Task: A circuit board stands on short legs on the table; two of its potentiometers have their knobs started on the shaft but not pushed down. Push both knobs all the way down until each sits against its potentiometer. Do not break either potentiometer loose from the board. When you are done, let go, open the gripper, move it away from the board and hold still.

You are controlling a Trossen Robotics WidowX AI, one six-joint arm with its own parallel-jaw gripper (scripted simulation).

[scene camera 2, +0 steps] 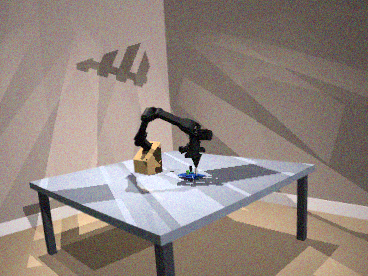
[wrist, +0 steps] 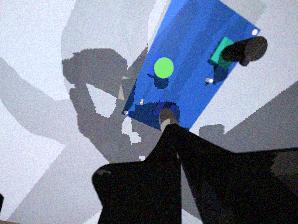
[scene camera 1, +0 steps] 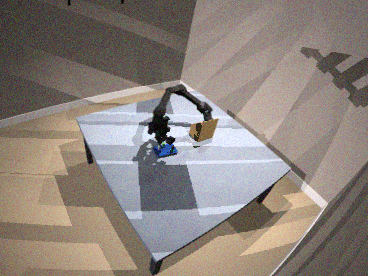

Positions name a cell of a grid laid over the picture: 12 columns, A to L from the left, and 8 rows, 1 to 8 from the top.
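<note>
My gripper (wrist: G5) holds nothing, and it is shut. I can also see a knob (wrist: K2).
</note>
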